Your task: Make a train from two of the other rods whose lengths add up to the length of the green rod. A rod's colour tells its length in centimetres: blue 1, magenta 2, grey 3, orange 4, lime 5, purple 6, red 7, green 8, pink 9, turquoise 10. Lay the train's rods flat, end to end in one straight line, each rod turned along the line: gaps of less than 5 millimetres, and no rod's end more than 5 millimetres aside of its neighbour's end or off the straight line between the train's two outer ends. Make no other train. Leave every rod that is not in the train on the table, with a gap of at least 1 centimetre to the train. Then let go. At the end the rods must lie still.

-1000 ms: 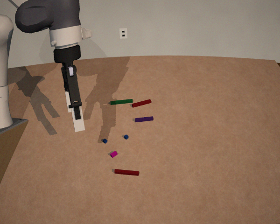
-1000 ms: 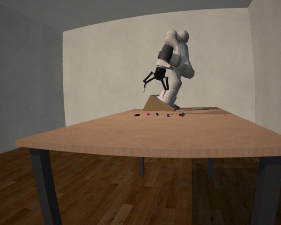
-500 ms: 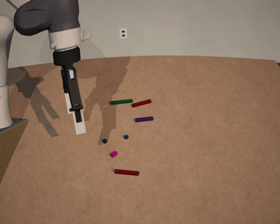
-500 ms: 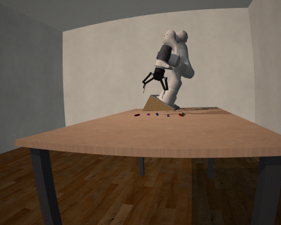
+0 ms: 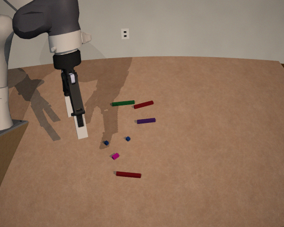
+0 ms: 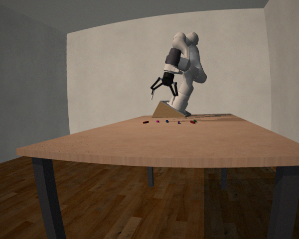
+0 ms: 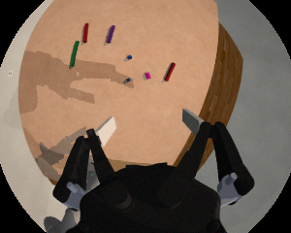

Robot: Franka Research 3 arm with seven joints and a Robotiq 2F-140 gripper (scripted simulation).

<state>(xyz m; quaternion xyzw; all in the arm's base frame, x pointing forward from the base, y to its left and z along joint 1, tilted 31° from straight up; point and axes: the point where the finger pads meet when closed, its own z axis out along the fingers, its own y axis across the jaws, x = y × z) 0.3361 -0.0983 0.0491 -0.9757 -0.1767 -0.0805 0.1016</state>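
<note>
The magenta rod lies 10 cm ahead of my hand, 1 cm to the right of it and 13 cm below it. Round my hand: purple rod 19 cm ahead, 13 cm to the left, 13 cm below; then green rod 12 cm ahead, 23 cm to the left, 13 cm below.
</note>
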